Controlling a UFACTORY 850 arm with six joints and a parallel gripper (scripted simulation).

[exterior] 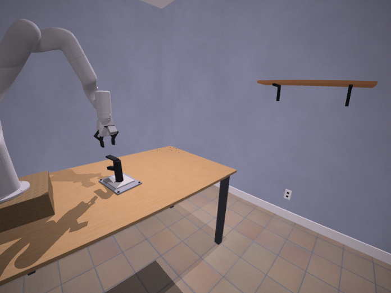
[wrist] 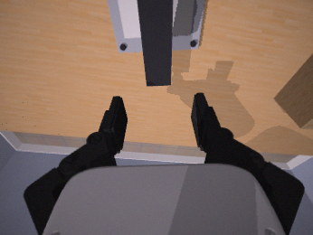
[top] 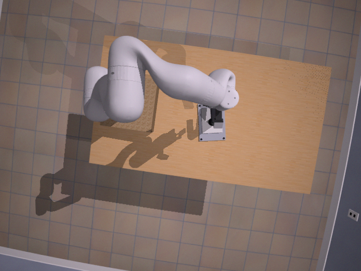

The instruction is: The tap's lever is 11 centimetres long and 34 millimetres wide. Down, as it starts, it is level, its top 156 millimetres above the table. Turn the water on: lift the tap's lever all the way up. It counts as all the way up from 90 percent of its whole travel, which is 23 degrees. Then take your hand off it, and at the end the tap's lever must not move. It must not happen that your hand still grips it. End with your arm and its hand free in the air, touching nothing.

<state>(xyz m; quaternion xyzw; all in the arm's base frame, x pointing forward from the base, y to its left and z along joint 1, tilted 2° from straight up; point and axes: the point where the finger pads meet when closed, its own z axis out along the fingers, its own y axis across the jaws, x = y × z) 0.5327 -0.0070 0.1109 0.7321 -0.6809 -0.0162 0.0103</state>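
Right now the tap lever is 6 cm to the right of my hand and 10 cm below it.
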